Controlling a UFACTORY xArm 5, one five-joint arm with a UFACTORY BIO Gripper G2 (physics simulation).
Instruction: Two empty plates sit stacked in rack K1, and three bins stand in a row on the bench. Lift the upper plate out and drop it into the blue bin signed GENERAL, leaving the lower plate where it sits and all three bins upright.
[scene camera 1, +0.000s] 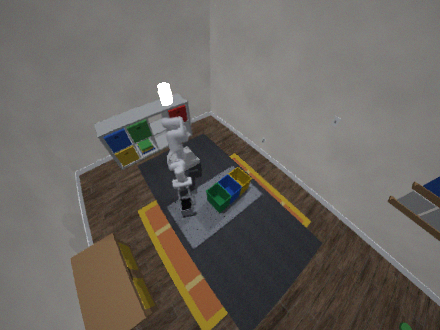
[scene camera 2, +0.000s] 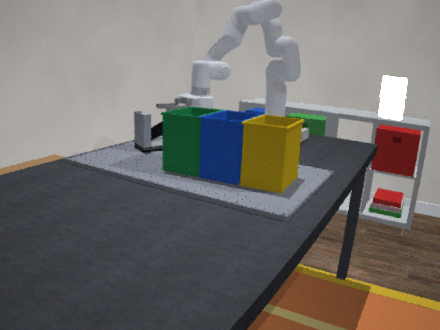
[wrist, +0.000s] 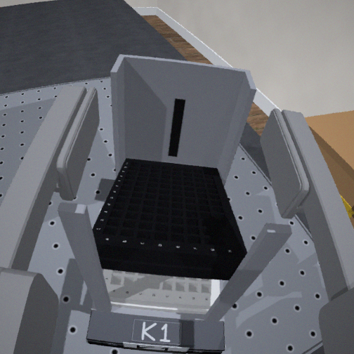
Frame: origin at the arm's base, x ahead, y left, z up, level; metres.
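Seen in the pictures: hand, tool point: (scene camera 1: 184, 196) (scene camera 2: 166, 107); arm's base, link origin: (scene camera 1: 181, 156).
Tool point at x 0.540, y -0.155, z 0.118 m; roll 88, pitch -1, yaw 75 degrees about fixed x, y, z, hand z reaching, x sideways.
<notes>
Offsets run from my tool point to a thing's middle. Level surfaces: height alone.
Rack K1 {dx +0.035, dy -0.011, dz -0.086 m} (scene camera 1: 188, 214) (scene camera 2: 142, 129) (wrist: 210, 120) stands upright on the perforated board. The black upper plate {dx +0.042, dy -0.013, dz -0.089 m} (scene camera 1: 186, 203) (wrist: 170, 210) lies in it, above the pale lower plate (wrist: 160, 295), whose front part shows beneath. My gripper (scene camera 1: 185, 193) (scene camera 2: 162, 105) (wrist: 182, 154) is shut to its narrowest, its fingers still wide apart, with no plate between them. It is above the rack, one finger toward each side. The blue bin {dx +0.095, dy +0.384, dz -0.065 m} (scene camera 1: 230, 188) (scene camera 2: 220, 147) stands upright between the green bin {dx +0.123, dy +0.257, dz -0.065 m} (scene camera 1: 218, 198) (scene camera 2: 181, 145) and the yellow bin {dx +0.066, dy +0.512, dz -0.065 m} (scene camera 1: 240, 180) (scene camera 2: 267, 155). No bin signs are readable.
The perforated board {dz -0.155 m} (scene camera 1: 200, 236) (scene camera 2: 310, 187) (wrist: 305, 260) lies on the dark bench {dz -0.168 m} (scene camera 1: 250, 260) (scene camera 2: 125, 245) (wrist: 55, 45). The bins form a tight row beside the rack. A cube shelf (scene camera 1: 145, 111) (scene camera 2: 420, 175) stands behind the arm.
</notes>
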